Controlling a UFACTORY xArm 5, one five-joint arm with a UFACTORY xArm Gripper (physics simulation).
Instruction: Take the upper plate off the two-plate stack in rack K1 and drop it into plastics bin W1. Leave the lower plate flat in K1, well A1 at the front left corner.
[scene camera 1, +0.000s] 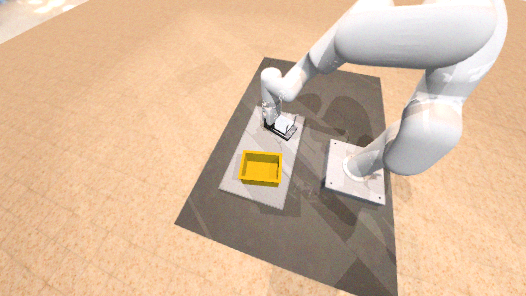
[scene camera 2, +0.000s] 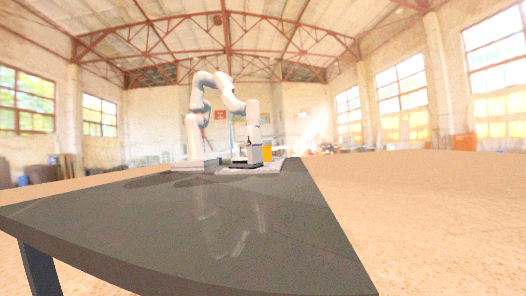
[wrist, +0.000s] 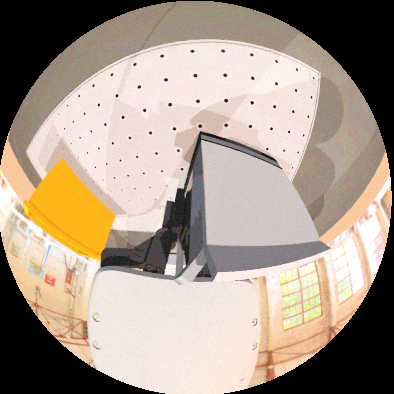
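Rack K1 (scene camera 1: 278, 133) (scene camera 2: 245, 166) (wrist: 240, 145) is a black base with upright grey parts, on the far part of the pale board. A white plate or plate stack (scene camera 1: 284, 124) shows in it in scene camera 1; I cannot tell how many plates lie there. A large grey panel (scene camera 2: 255, 155) (wrist: 260, 200) hides the plates in the wrist view. My gripper (scene camera 1: 267, 125) (wrist: 182, 199) is shut and empty, low at the rack's left end, close beside the panel; its tips are partly hidden. Yellow bin W1 (scene camera 1: 261, 183) (scene camera 2: 267, 153) (wrist: 70, 210) stands on the board's near part.
The pale perforated board (scene camera 1: 233, 187) (scene camera 2: 277, 167) (wrist: 210, 60) lies on the dark table (scene camera 1: 250, 240) (scene camera 2: 200, 210). The arm's base plate (scene camera 1: 340, 186) (scene camera 2: 182, 166) stands to the right of the board in scene camera 1. The upper arm passes high over the table's right side there.
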